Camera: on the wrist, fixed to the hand. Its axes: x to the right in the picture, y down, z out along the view.
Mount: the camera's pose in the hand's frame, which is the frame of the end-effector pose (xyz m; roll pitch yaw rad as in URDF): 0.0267 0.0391 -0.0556 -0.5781 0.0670 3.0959
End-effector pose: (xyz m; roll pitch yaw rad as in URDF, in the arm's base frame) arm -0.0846 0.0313 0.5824 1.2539 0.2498 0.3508
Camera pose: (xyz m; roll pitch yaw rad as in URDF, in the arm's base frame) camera -0.0780 0.1029 0.5950 -1.8096 -0.2715 -2.8717
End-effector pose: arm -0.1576 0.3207 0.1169 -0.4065 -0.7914 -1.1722
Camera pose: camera -0.1191 0.2652 0.0891 -0.1877 0.8709 1.9455
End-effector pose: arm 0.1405 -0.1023 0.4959 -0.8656 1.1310 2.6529
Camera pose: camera 0.1910 -0.1099 0.4437 0.2506 -1.0524 -0.4454
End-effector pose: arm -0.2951 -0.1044 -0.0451 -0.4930 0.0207 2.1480
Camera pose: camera -0.3157 -0.0876 -0.1131 -0.0837 0.0599 -1.0021
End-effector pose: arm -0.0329 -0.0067 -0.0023 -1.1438 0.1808 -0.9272
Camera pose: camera -0.0510 -0.0399 -0.0648 0.5611 -0.1114 2.2567
